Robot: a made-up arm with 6 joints.
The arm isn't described. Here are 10 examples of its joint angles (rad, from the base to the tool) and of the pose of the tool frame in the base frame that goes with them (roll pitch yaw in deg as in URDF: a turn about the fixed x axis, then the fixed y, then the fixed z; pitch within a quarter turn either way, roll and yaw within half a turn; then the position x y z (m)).
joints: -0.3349 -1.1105 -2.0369 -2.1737 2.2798 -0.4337
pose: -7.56 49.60 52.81 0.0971 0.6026 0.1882
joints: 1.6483 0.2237 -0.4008 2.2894 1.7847 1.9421
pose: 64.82 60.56 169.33 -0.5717 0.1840 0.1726
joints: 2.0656 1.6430 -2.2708 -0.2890 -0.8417 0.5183
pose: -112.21 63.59 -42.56 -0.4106 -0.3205 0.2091
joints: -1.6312 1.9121 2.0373 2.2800 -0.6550 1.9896
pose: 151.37 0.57 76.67 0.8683 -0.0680 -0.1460
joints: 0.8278 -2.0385 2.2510 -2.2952 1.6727 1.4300
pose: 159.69 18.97 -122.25 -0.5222 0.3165 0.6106
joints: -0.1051 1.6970 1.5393 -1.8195 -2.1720 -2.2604
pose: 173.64 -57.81 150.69 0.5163 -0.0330 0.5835
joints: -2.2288 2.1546 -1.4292 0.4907 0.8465 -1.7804
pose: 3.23 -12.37 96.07 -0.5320 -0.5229 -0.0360
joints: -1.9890 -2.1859 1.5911 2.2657 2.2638 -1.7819
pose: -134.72 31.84 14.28 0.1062 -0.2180 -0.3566
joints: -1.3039 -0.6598 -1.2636 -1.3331 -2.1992 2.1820
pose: 66.81 50.02 -100.85 0.2415 0.1155 0.2824
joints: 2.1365 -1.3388 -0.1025 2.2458 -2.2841 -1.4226
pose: -172.57 -59.18 109.52 0.1009 0.2217 -0.0770
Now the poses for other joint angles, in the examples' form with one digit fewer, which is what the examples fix.
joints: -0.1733 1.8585 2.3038 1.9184 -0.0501 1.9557
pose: 54.2 -15.3 56.2 0.373 -0.005 0.909
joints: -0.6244 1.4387 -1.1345 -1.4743 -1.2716 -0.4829
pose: -172.4 -33.9 158.3 0.066 0.103 0.124
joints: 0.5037 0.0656 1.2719 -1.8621 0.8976 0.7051
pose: -100.3 -18.5 134.3 -0.071 0.131 -0.151
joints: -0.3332 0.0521 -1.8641 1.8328 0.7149 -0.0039
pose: 104.7 65.8 -6.2 0.793 0.304 0.164
